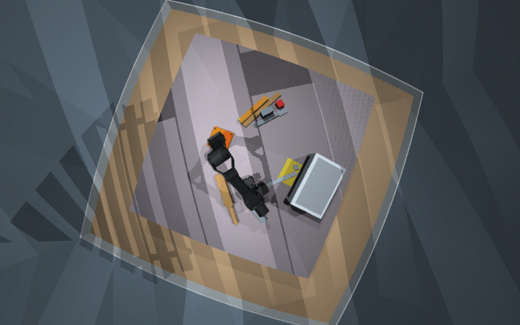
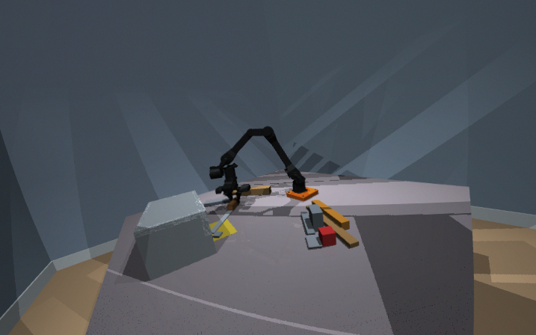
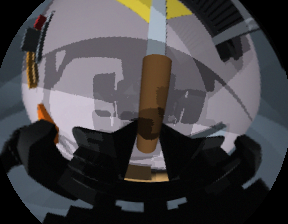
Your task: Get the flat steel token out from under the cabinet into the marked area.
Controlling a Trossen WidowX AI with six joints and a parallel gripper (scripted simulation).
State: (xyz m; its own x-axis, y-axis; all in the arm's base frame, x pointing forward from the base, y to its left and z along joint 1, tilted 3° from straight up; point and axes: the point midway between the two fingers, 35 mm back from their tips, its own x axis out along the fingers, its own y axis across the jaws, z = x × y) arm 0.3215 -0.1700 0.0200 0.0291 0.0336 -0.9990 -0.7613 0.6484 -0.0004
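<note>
Now: the wooden paddle 13 cm to the right of my gripper tip, 11 cm behind it and 1 cm above it. Round my gripper tip: thin grey bar: 11 cm to the right, 7 cm ahead; then grey block: 45 cm to the left, 15 cm behind, 3 cm above; then steel token: 24 cm to the left, 16 cm ahead.
</note>
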